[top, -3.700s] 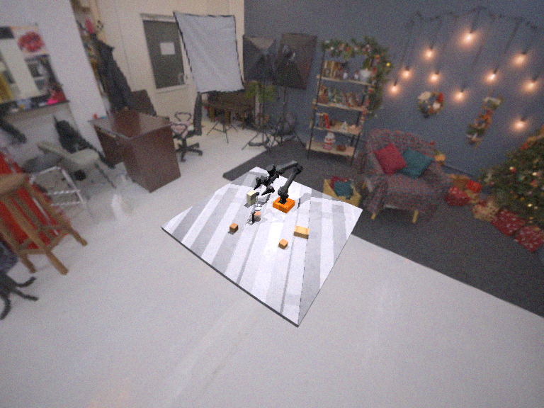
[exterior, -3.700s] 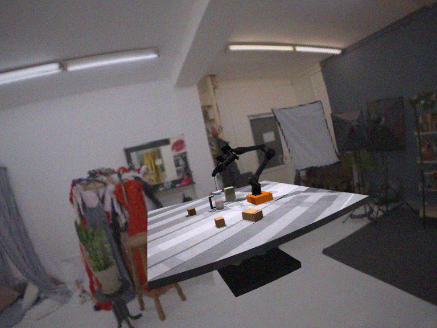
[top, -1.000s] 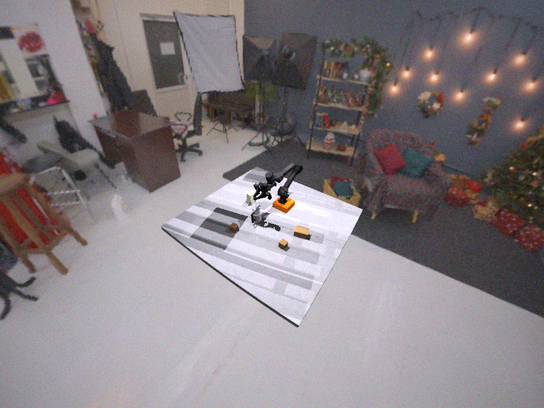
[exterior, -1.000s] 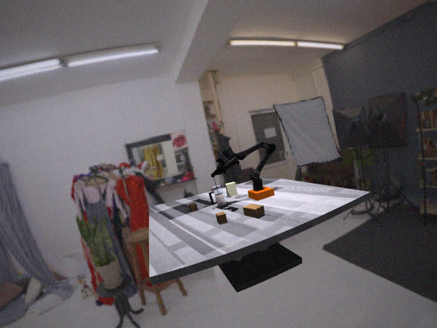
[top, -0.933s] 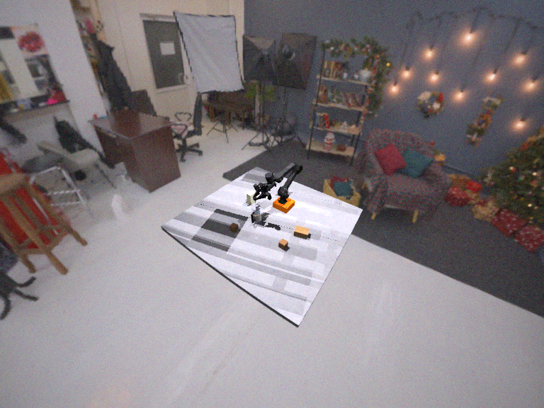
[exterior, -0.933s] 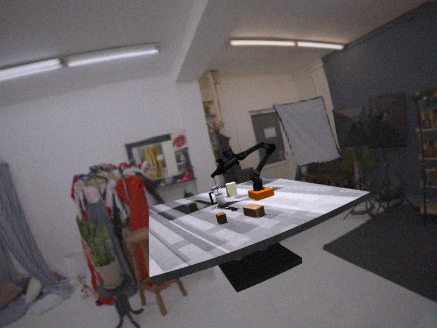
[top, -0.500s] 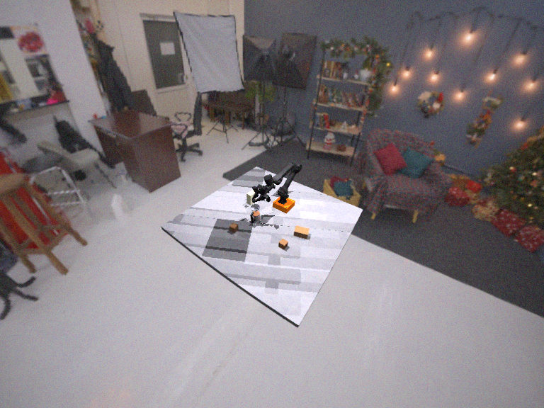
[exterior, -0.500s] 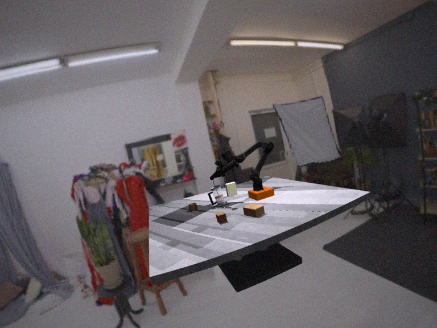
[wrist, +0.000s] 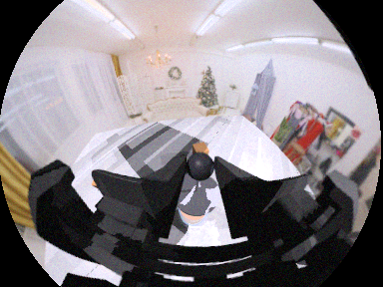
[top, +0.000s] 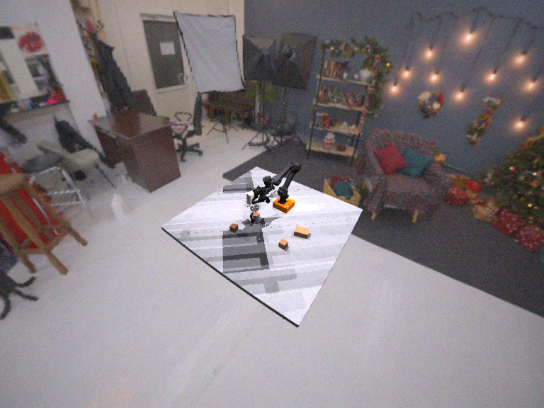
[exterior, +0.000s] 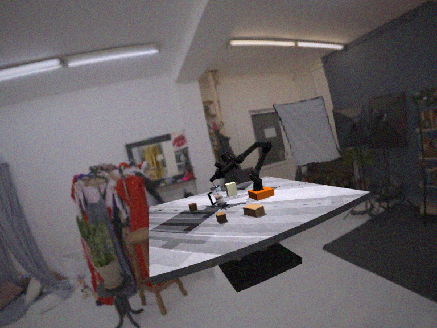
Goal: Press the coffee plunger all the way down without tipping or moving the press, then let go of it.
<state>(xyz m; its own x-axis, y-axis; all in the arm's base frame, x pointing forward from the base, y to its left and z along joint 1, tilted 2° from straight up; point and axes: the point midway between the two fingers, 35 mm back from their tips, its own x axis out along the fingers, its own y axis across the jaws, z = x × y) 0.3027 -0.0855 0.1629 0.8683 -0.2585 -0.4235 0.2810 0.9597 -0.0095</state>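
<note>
Right now my gripper tip is 10 mm past the coffee press, 10 mm to the right of it and 110 mm above it. The rest, counted from my gripper tip: tan block: 110 mm behind, 400 mm to the left, 180 mm below.
</note>
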